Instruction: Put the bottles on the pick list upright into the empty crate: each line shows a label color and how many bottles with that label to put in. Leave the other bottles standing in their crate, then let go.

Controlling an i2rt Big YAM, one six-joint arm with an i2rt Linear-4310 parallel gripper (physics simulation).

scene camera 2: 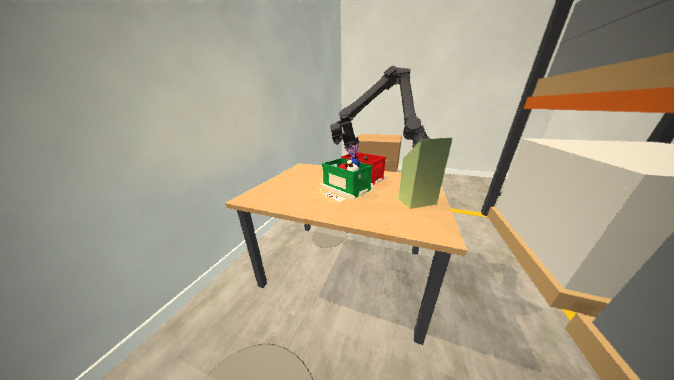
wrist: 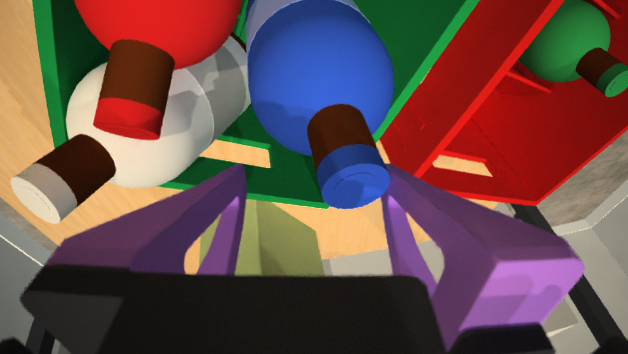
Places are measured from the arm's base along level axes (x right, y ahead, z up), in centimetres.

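Where they show: gripper, between the fingertips: (scene camera 2: 354, 155) (wrist: 313, 176); arm's base, origin of its link: (scene camera 2: 423, 148).
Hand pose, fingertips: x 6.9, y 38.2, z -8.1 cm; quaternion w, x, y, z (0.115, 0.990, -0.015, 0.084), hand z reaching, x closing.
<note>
Each offset is from my fingertips to the centre of the thing. "spot": to the spot under its first point. Level surfaces: height alone.
The green crate (scene camera 2: 359, 186) (wrist: 45, 75) holds a blue bottle @(dz -6.2, dx +1.3, dy +0.8 cm) (scene camera 2: 355, 162) (wrist: 320, 75), a red bottle @(spot: dz -4.2, dx -5.2, dy +5.1 cm) (wrist: 160, 25) and a white bottle @(dz -7.4, dx -8.6, dy -1.3 cm) (scene camera 2: 353, 168) (wrist: 145, 160). The red crate @(dz -14.6, dx +21.7, dy -0.6 cm) (scene camera 2: 378, 172) (wrist: 450, 90) beside it holds a green bottle @(dz -14.8, dx +26.0, dy -2.0 cm) (wrist: 570, 40). My gripper (scene camera 2: 353, 157) (wrist: 313, 176) is open above the green crate. Its purple fingers stand apart on either side of the blue bottle's neck and cap, with the cap close to the right finger and a gap on the left. The bottle bases are partly hidden. The pick list @(dz -23.2, dx -14.4, dy +9.2 cm) (scene camera 2: 334, 196) lies before the green crate, too small to read.
Both crates stand on the wooden table @(dz -23.3 cm) (scene camera 2: 280, 200). A tall pale-green block (scene camera 2: 422, 175) stands to their right in the scene view. A cardboard box (scene camera 2: 387, 145) is behind the crates. A shelf rack (scene camera 2: 520, 120) stands at the right.
</note>
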